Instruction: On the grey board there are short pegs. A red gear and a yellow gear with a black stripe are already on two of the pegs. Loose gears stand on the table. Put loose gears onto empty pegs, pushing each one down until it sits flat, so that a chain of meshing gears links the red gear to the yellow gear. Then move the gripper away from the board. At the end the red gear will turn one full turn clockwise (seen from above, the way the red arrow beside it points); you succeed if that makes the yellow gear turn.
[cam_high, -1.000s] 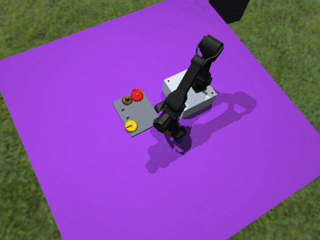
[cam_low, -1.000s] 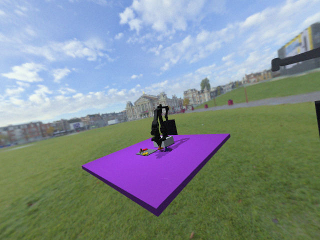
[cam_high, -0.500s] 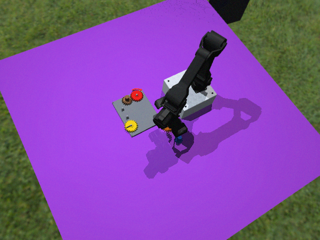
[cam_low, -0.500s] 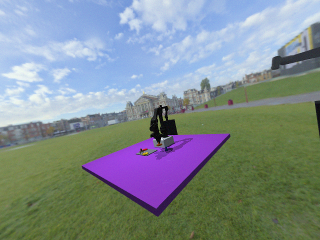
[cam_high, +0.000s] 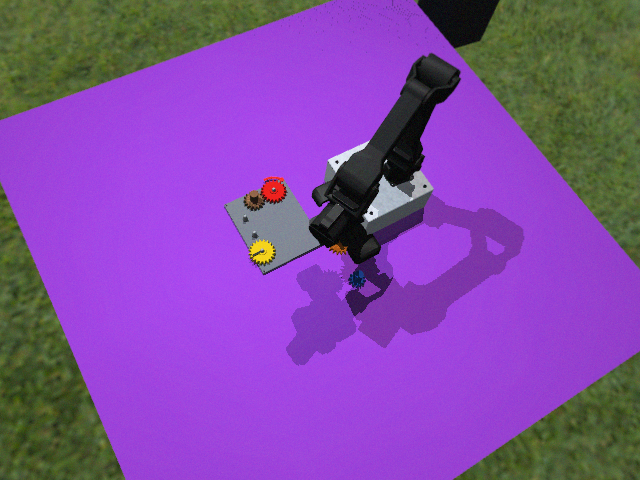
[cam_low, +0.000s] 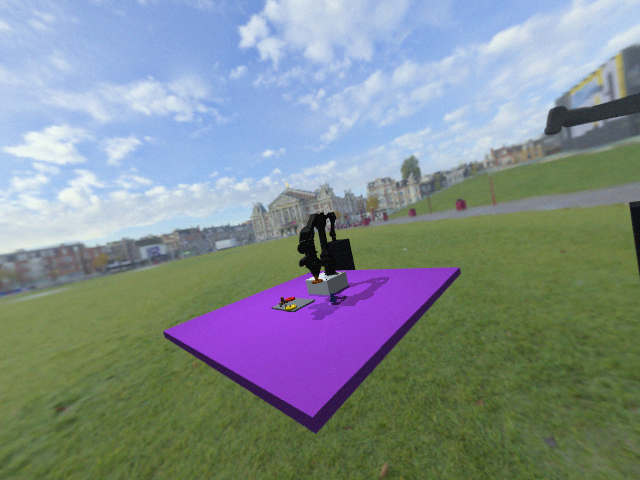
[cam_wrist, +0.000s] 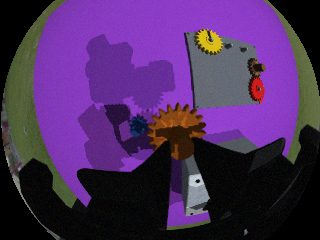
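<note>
Right now the brown gear is 220 mm to the right of my gripper tip, 120 mm below it and 120 mm ahead of it. From my gripper tip the other things lie so: small blue gear (130 mm below, 70 mm to the left, 30 mm behind); yellow gear (160 mm ahead, 130 mm below, 80 mm to the right); orange gear (10 mm below).
</note>
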